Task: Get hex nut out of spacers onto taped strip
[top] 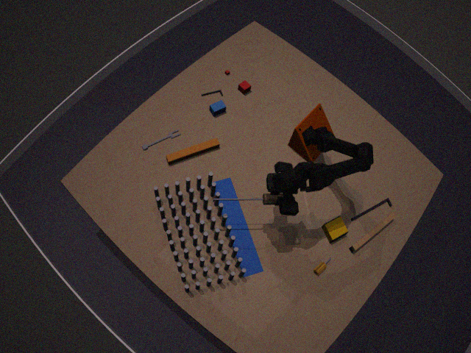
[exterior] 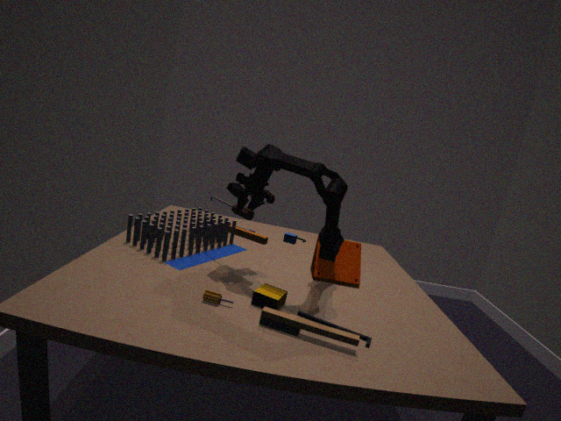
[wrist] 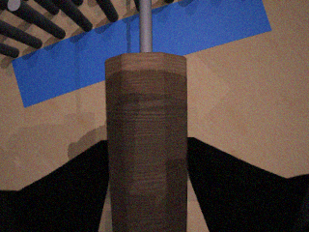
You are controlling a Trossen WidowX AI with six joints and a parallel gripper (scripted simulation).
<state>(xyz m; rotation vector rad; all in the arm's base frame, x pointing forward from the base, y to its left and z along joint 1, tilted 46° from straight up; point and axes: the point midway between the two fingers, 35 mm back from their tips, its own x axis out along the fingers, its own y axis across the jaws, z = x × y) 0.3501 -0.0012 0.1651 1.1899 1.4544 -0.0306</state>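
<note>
The blue taped strip is 110 mm ahead of my gripper tip, 50 mm to the right of it and 210 mm below it. Round my gripper tip: yellow screwdriver (20 mm behind, 300 mm to the left, 190 mm below); yellow block (170 mm behind, 230 mm to the left, 190 mm below); metal pick tool (80 mm ahead, 70 mm to the right).
</note>
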